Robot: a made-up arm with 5 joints. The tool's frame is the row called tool.
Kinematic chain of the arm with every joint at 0, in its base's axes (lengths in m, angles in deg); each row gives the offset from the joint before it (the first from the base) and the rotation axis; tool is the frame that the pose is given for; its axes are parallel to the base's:
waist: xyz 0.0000 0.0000 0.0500 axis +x
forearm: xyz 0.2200 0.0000 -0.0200 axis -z
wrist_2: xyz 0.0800 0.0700 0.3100 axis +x
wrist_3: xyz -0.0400 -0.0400 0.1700 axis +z
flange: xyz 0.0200 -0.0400 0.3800 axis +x
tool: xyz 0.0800 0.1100 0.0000
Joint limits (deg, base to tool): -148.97..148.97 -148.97..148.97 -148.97..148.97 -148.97..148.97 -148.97..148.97
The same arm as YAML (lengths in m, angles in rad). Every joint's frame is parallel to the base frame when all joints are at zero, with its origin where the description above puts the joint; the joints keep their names.
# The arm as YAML. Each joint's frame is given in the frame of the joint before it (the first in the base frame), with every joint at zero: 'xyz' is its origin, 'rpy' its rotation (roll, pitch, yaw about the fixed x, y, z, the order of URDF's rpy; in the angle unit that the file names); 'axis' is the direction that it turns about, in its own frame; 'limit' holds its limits. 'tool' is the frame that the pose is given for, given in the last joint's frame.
units:
  length: m
  angle: rad
joints:
  - name: waist
    type: revolute
    origin:
      xyz: [0.0, 0.0, 0.05]
      rpy: [0.0, 0.0, 0.0]
    axis: [1.0, 0.0, 0.0]
    limit:
      lower: -2.6
      upper: 2.6
  - name: forearm
    type: revolute
    origin:
      xyz: [0.22, 0.0, -0.02]
      rpy: [0.0, 0.0, 0.0]
    axis: [0.0, 0.0, -1.0]
    limit:
      lower: -2.6
      upper: 2.6
  - name: wrist_2
    type: revolute
    origin:
      xyz: [0.08, 0.07, 0.31]
      rpy: [0.0, 0.0, 0.0]
    axis: [1.0, 0.0, 0.0]
    limit:
      lower: -2.6
      upper: 2.6
  - name: wrist_3
    type: revolute
    origin:
      xyz: [-0.04, -0.04, 0.17]
      rpy: [0.0, 0.0, 0.0]
    axis: [0.0, 0.0, 1.0]
    limit:
      lower: -2.6
      upper: 2.6
  - name: flange
    type: revolute
    origin:
      xyz: [0.02, -0.04, 0.38]
      rpy: [0.0, 0.0, 0.0]
    axis: [1.0, 0.0, 0.0]
    limit:
      lower: -2.6
      upper: 2.6
tool:
  origin:
    xyz: [0.08, 0.11, 0.0]
    rpy: [0.0, 0.0, 0.0]

